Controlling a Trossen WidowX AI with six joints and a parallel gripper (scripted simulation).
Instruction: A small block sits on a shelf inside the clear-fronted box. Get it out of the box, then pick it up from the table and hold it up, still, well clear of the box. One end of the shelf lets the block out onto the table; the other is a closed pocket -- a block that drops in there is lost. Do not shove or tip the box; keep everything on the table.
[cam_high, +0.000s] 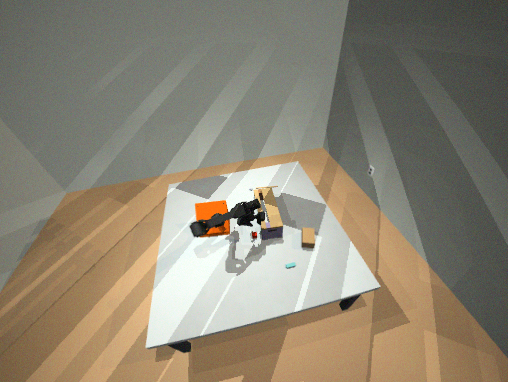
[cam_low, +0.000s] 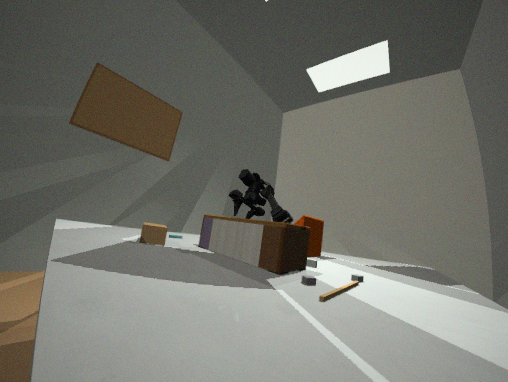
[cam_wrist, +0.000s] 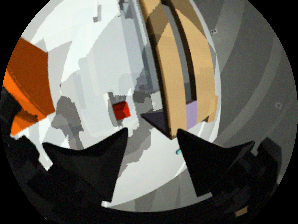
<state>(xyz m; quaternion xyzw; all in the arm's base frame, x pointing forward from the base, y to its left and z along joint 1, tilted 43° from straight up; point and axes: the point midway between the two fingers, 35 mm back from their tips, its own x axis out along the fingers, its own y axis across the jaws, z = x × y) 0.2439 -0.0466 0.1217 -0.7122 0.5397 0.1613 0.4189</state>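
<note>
Right now my gripper tip is 12 cm above the red block, 2 cm past it and 1 cm to the right of it. Round my gripper tip: brown block: 33 cm ahead, 10 cm below, 9 cm to the right; then box: 16 cm to the left, 7 cm below, 6 cm ahead; then teal piece: 25 cm to the right, 17 cm ahead, 13 cm below.
</note>
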